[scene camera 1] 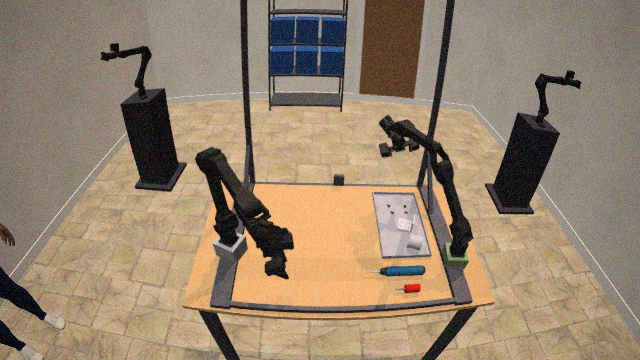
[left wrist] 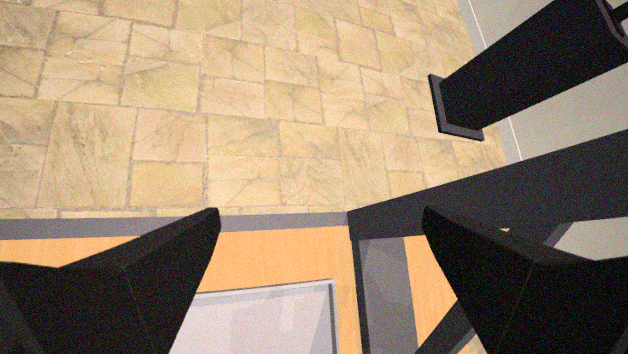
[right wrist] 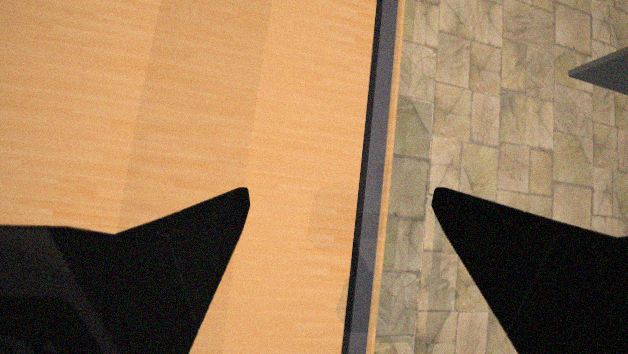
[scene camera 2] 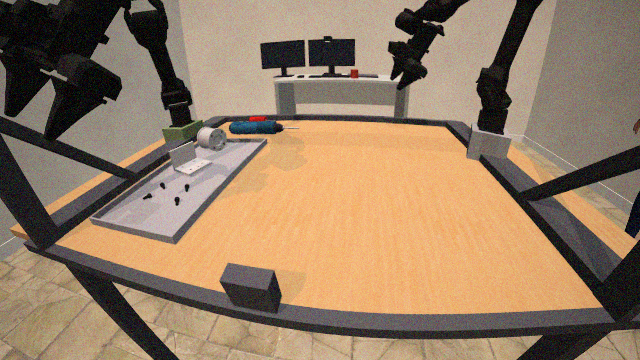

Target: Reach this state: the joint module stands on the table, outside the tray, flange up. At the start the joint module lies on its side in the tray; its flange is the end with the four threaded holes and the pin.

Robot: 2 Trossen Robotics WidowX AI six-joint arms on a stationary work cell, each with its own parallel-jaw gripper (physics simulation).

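Seen in the pictures: left gripper, fingertip midpoint: (scene camera 1: 400,153) (left wrist: 322,217) (scene camera 2: 27,127); right gripper, fingertip midpoint: (scene camera 1: 286,270) (right wrist: 340,196) (scene camera 2: 394,84); left arm's base, origin of the base link: (scene camera 1: 457,251) (scene camera 2: 182,124); right arm's base, origin of the base link: (scene camera 1: 228,239) (scene camera 2: 490,129).
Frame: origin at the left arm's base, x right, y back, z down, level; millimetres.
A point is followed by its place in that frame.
The joint module (scene camera 1: 414,243) @(x 41, y -191, z 7 mm) (scene camera 2: 211,138) @(x 91, y -207, z 11 mm), a pale short cylinder, lies on its side in the tray (scene camera 1: 406,256) @(x 0, y -219, z 45 mm) (scene camera 2: 135,233) @(x 418, y -285, z 52 mm), at the tray's near end in scene camera 1. In scene camera 2 its end face with holes points toward the right and the camera. My left gripper (scene camera 2: 27,127) @(x 477, y -256, z -150 mm) (left wrist: 322,217) @(x 477, y -256, z -150 mm) is open and empty, high above the table's far side in scene camera 1, well away from the module. My right gripper (right wrist: 340,196) @(x -234, y -656, z -89 mm) is open and empty above the table's near edge, at the left in scene camera 1, far from the module. The module does not show in either wrist view.
A white bracket (scene camera 1: 404,224) @(x 189, y -221, z 41 mm) (scene camera 2: 192,166) @(x 198, y -227, z 40 mm) and several black screws lie in the tray. A blue screwdriver (scene camera 1: 404,271) @(x -100, y -235, z 22 mm) (scene camera 2: 255,127) @(x -68, y -251, z 30 mm) and a red screwdriver (scene camera 1: 412,288) @(x -179, y -204, z 27 mm) (scene camera 2: 258,119) @(x -158, y -210, z 30 mm) lie beside it. A dark block (scene camera 2: 251,287) @(x 463, y -553, z 3 mm) stands at the frame's edge. Frame posts (scene camera 1: 440,75) @(x 484, y -125, z -573 mm) rise at the table's sides.
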